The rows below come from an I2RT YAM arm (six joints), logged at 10 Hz.
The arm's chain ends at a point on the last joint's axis. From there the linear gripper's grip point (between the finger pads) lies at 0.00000 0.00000 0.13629 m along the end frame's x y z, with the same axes.
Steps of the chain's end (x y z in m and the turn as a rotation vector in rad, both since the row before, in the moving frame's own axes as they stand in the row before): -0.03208, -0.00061, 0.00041, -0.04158, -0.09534, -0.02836; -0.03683, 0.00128, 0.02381, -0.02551, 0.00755, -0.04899; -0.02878, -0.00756, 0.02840, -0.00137, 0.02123, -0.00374; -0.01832, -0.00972, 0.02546, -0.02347, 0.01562, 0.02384; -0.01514, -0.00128, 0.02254, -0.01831, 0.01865, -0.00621; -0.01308, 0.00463, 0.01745, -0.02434, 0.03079, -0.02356; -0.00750, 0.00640, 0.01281, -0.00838, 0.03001, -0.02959; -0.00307, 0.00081, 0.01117, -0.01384, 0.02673, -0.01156
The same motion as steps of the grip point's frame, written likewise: -0.04497, 0.00523, -0.00033, -0.04158, -0.09534, -0.02836; -0.03572, 0.00473, 0.02376, -0.02551, 0.00755, -0.04899; -0.02589, -0.00738, 0.02837, -0.00137, 0.02123, -0.00374; -0.01623, -0.00650, 0.02541, -0.02347, 0.01562, 0.02384; -0.01259, 0.00121, 0.02249, -0.01831, 0.01865, -0.00621; -0.00885, 0.00790, 0.01735, -0.02434, 0.03079, -0.02356; -0.00339, 0.00748, 0.01274, -0.00838, 0.03001, -0.02959; 0.00058, 0.00267, 0.01111, -0.01384, 0.02673, -0.01156
